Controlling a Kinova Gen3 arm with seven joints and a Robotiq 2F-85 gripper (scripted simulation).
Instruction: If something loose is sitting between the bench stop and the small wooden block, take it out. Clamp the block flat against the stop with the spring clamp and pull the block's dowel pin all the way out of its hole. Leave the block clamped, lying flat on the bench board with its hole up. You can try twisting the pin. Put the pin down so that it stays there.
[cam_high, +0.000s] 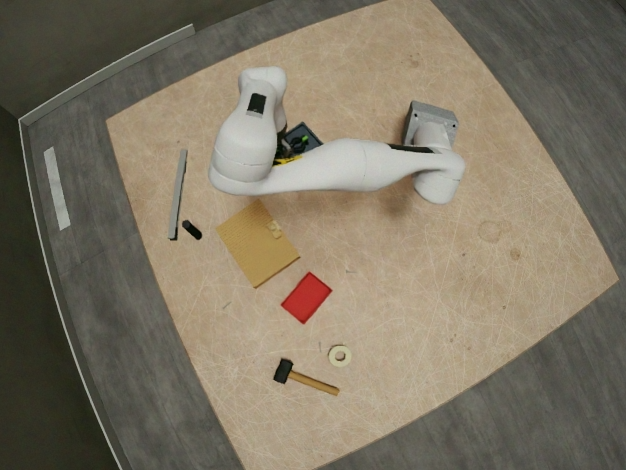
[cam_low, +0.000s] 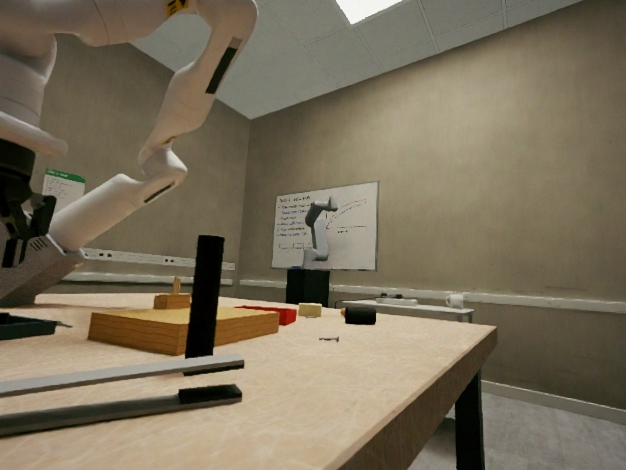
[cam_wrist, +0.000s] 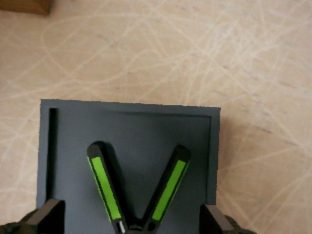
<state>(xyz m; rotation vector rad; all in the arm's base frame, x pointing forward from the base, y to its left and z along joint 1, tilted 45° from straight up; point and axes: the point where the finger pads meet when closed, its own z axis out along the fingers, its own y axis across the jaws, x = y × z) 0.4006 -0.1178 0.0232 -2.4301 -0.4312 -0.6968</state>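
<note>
My gripper is now 3 cm past the dark tray, 1 cm to the left of it and 9 cm above it. Round my hand: wooden bench board: 10 cm ahead, 24 cm to the left, 7 cm below; then dowel pin: 4 cm ahead, 22 cm to the left, 4 cm below; then small wooden block: 4 cm ahead, 22 cm to the left, 5 cm below.
</note>
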